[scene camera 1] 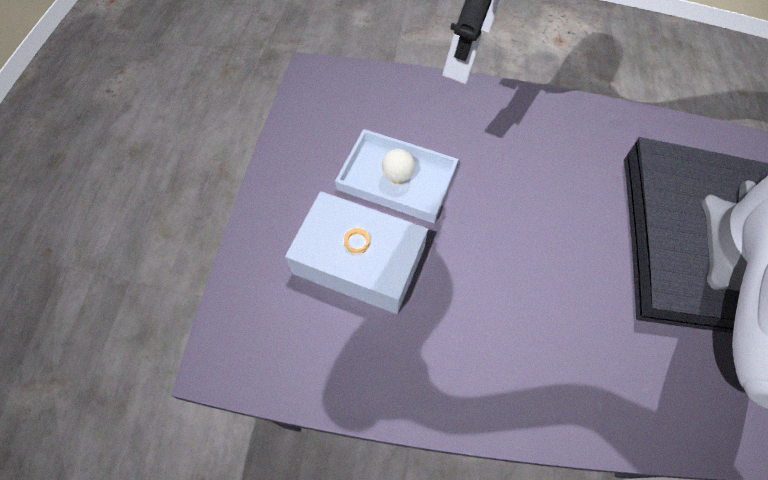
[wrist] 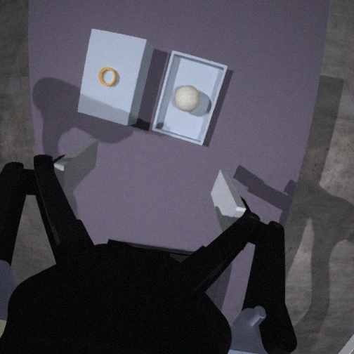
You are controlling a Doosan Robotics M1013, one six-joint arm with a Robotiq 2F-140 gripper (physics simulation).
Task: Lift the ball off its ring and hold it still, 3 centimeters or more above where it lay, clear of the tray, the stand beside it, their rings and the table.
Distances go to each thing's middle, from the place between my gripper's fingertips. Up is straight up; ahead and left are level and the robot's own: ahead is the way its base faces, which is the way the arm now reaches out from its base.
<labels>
I see my gripper 28 cm above the cream ball point(scene camera 1: 398, 165) and 9 cm short of it. Also, from my hand: shallow pale blue tray point(scene camera 1: 421, 195): 31 cm below, 9 cm ahead; pale blue stand point(scene camera 1: 371, 256): 28 cm below, 18 cm to the left, 11 cm ahead.
</labels>
